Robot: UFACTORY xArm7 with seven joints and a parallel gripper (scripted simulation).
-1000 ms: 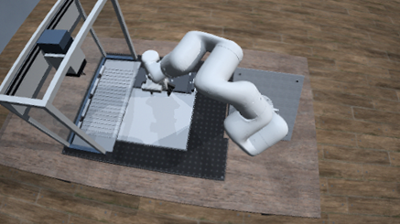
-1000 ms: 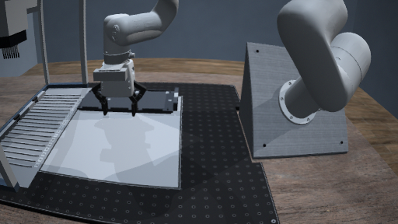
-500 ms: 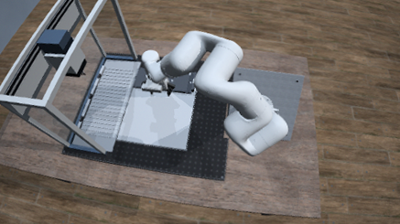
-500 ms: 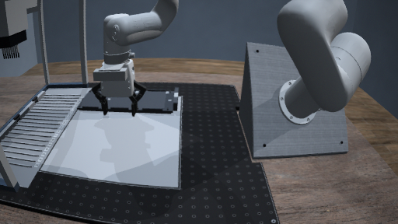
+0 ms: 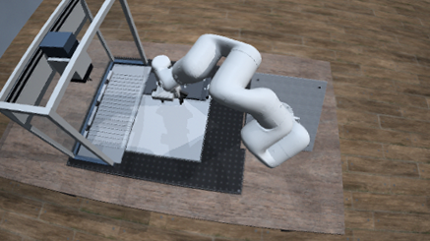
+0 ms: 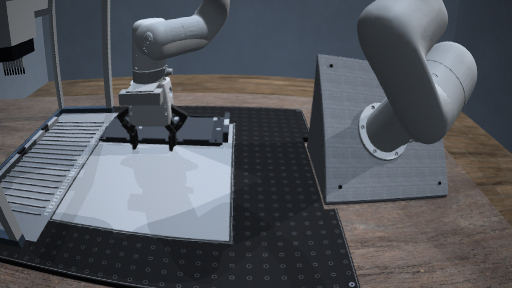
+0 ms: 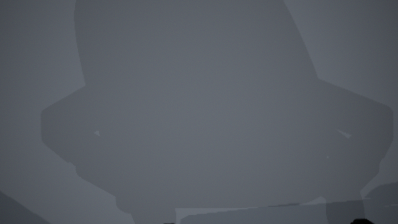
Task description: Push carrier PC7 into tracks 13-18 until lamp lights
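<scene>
The pale grey sheet is 70 mm to the left of my hand, 10 mm below it and 10 mm behind it. Round my hand: carrier PC7: 90 mm to the right.
</scene>
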